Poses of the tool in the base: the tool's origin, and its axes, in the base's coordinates. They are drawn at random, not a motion.
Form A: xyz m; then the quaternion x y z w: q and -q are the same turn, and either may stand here.
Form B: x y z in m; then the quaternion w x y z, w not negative. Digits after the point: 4 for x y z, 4 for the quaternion.
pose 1, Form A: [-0.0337 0.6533 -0.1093 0.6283 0.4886 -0.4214 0.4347]
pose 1, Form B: [-0.0337 0.6533 -0.1093 0.4347 0.6283 0.4886 -0.4214]
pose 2, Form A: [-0.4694 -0.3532 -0.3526 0.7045 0.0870 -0.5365 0.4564]
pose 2, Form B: [-0.4694 -0.3532 -0.3526 0.4564 0.7045 0.0870 -0.5365]
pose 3, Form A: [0.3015 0.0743 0.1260 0.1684 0.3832 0.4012 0.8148]
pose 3, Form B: [0.3015 0.0743 0.1260 0.8148 0.1684 0.3832 0.4012]
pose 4, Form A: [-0.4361 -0.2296 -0.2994 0.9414 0.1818 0.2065 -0.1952]
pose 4, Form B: [-0.4361 -0.2296 -0.2994 0.1952 -0.9414 -0.1818 -0.2065]
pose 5, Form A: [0.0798 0.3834 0.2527 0.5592 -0.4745 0.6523 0.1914]
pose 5, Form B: [0.0798 0.3834 0.2527 0.1914 0.5592 -0.4745 0.6523]
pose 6, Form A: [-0.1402 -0.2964 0.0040 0.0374 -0.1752 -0.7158 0.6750]
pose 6, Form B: [-0.1402 -0.2964 0.0040 0.6750 0.0374 -0.1752 -0.7158]
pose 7, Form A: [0.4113 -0.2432 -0.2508 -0.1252 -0.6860 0.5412 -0.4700]
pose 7, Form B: [0.4113 -0.2432 -0.2508 0.4700 0.1252 0.6860 -0.5412]
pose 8, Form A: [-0.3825 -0.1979 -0.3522 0.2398 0.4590 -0.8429 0.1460]
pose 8, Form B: [-0.3825 -0.1979 -0.3522 0.1460 0.2398 0.4590 -0.8429]
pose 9, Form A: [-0.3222 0.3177 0.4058 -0.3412 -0.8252 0.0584 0.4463]
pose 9, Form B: [-0.3222 0.3177 0.4058 0.4463 -0.3412 -0.8252 0.0584]
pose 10, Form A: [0.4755 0.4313 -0.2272 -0.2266 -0.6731 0.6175 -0.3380]
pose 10, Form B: [0.4755 0.4313 -0.2272 0.3380 0.2266 0.6731 -0.6175]
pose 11, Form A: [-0.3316 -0.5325 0.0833 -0.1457 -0.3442 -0.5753 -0.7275]
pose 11, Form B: [-0.3316 -0.5325 0.0833 0.7275 0.1457 0.3442 0.5753]
